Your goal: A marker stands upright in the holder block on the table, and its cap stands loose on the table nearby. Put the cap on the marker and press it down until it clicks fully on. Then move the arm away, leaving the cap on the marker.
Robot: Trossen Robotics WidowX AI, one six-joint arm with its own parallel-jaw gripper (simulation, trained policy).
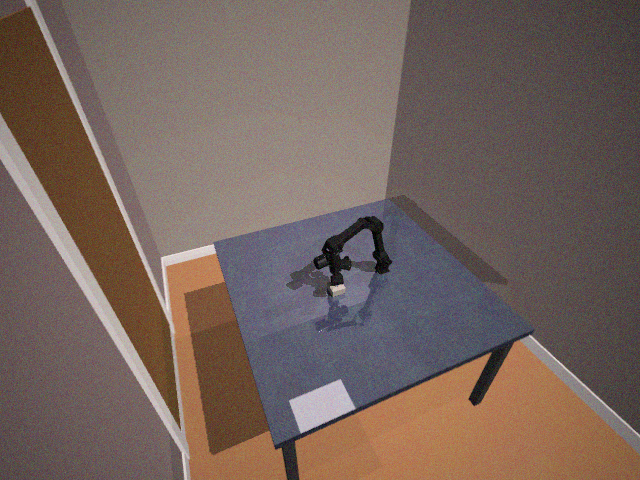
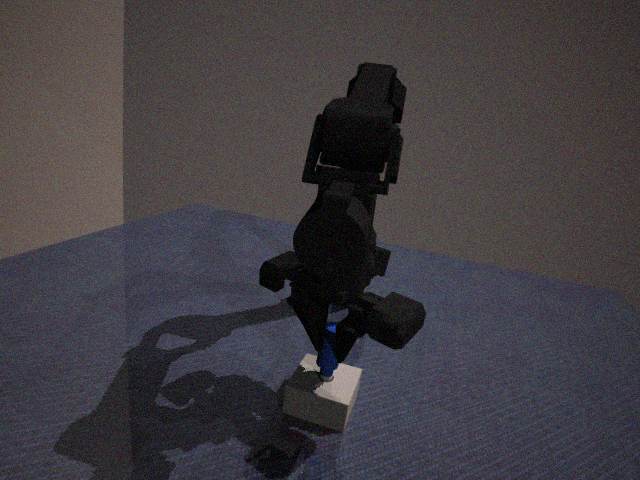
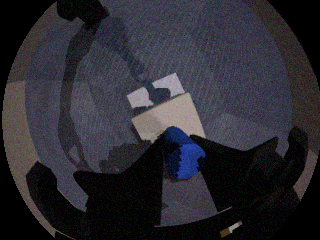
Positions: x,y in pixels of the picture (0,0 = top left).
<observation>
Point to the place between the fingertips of my gripper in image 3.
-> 175,141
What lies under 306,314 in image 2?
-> My gripper.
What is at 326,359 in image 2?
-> A blue cap.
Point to a blue cap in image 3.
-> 184,158
</observation>
